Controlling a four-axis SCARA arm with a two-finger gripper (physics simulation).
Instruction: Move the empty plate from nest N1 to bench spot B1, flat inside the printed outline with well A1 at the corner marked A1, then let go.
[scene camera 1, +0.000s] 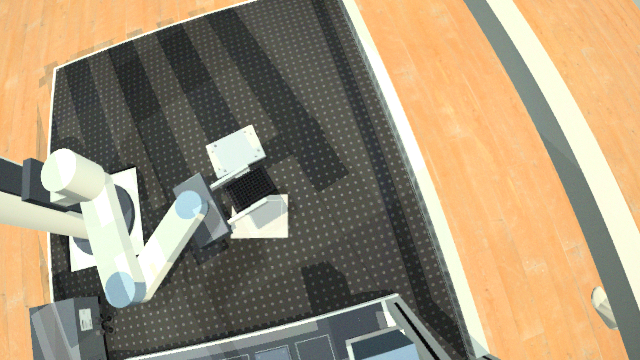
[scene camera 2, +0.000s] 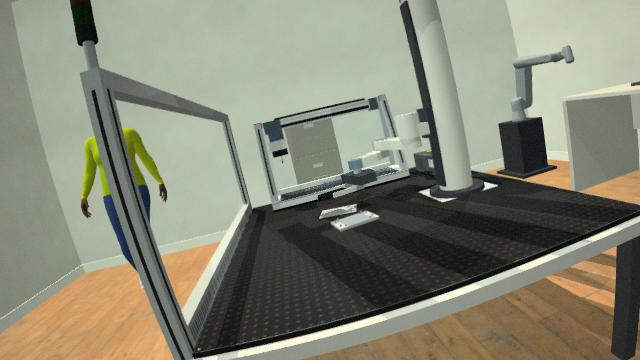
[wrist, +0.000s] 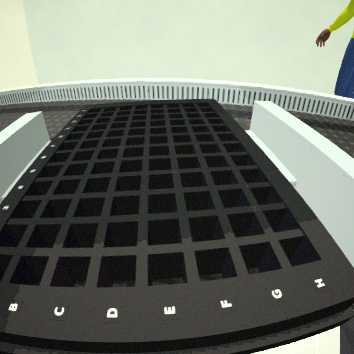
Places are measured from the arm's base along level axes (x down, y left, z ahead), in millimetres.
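Pixels of known places: gripper, fingertip midpoint: (scene camera 1: 257, 182) (scene camera 2: 328, 194) (wrist: 148, 121); arm's base, link origin: (scene camera 2: 457, 189).
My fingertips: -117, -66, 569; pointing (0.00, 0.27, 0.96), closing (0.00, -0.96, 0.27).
Note:
Ahead of a thing's pixels: the offset from my fingertips to its top centre, as dx, dy, dz. "spot": to the spot under its first point.
The black plate @[-2, -7, -26] (scene camera 1: 250, 188) (scene camera 2: 325, 196) (wrist: 162, 192) is held level, its wells facing up. My gripper (scene camera 1: 262, 183) (wrist: 148, 121) is shut on it, with one pale finger along each long side. In the wrist view, letters B to H run along the plate's near edge; its A corner is cut off at the left. Nest N1, a white block @[+82, +154, -64] (scene camera 1: 235, 150) (scene camera 2: 355, 220) with small corner studs, holds no plate. The white card of spot B1 @[spot: +102, -127, +16] (scene camera 1: 280, 231) (scene camera 2: 338, 211) is partly hidden under the plate and one finger in scene camera 1. Its A1 mark cannot be read.
A framed gantry machine @[spot: -93, -428, +259] (scene camera 1: 407, 320) (scene camera 2: 265, 165) stands at the bench's far side. A dark box @[spot: -11, -255, -642] (scene camera 1: 65, 325) stands near the arm's base (scene camera 2: 456, 187). A low white rail (scene camera 1: 400, 130) (wrist: 135, 90) edges the bench. A person (scene camera 2: 132, 160) (wrist: 345, 65) stands beyond it.

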